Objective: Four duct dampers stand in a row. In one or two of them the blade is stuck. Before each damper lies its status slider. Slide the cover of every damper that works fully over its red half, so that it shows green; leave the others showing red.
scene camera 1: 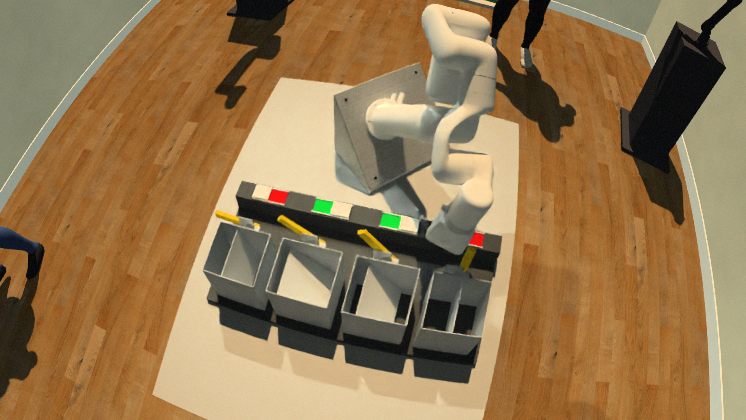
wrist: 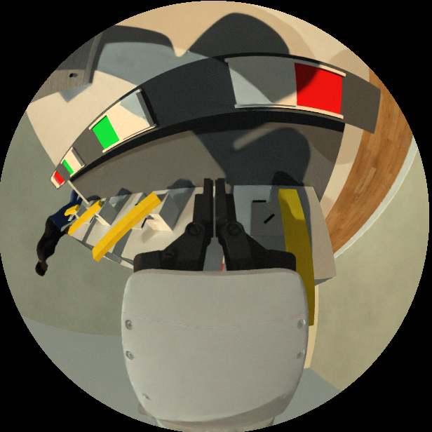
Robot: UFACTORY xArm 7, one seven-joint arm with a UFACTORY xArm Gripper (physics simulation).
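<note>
Four grey dampers stand in a row. The rightmost blade stands upright; the other three are slanted. The leftmost slider shows red, the second green, the third green. The rightmost slider shows red; its grey-looking shaded cover lies left of the red. My gripper is shut and empty, on the damper side of that cover, apart from it in the wrist view. The hand hides its fingers in the scene view.
Yellow levers stick out between the dampers and the dark slider rail. The rightmost lever is right of my fingers in the wrist view. The arm's slanted base block stands behind the rail.
</note>
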